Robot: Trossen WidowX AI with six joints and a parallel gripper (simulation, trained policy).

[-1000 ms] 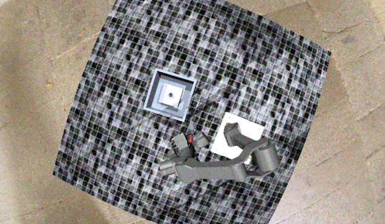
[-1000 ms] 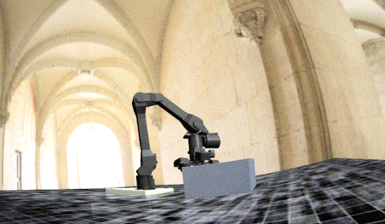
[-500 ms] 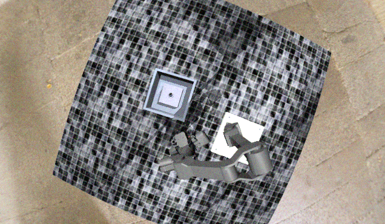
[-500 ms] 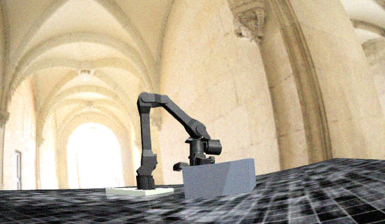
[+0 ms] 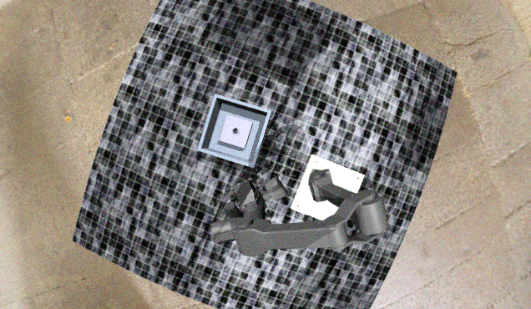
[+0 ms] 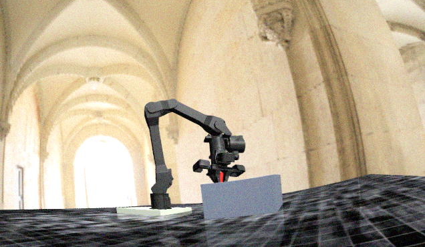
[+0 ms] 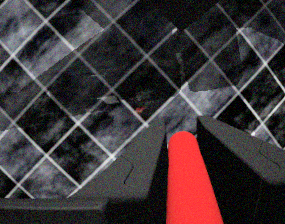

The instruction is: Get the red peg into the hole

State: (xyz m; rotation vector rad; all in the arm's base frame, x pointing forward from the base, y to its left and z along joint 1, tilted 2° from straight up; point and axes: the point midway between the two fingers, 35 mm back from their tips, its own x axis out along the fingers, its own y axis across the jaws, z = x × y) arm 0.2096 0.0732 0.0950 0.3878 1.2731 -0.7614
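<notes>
The plate lies 160 mm to the right of my gripper tip, 110 mm ahead of it and 30 mm below it. From my gripper tip the other things lie so: grey-blue box (160 mm to the right, 110 mm ahead, 50 mm below); then red peg (30 mm above, 10 mm to the left, 10 mm behind).
</notes>
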